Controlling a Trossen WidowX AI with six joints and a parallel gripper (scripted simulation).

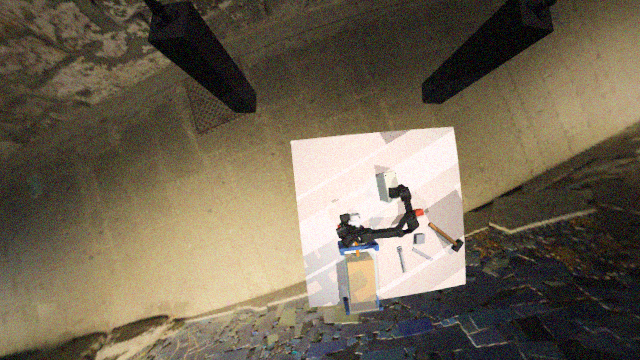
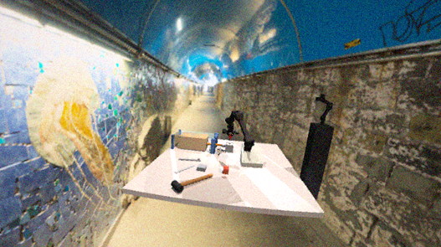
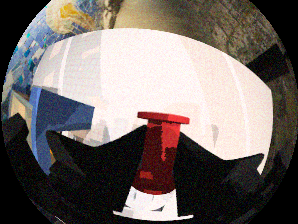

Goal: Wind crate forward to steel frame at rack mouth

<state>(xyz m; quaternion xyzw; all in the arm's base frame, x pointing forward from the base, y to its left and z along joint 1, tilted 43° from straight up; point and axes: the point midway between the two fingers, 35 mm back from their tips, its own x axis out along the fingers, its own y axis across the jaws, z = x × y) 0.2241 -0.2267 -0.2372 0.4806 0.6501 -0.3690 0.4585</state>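
Right now the winch handle is 50 mm to the left of my gripper tip, 30 mm below it and 10 mm behind it. Round my gripper tip: hand winch: 100 mm to the left, 100 mm below, 30 mm behind; blue steel frame: 140 mm ahead, 130 mm to the left, 30 mm below; dark red knob: 20 mm to the left.
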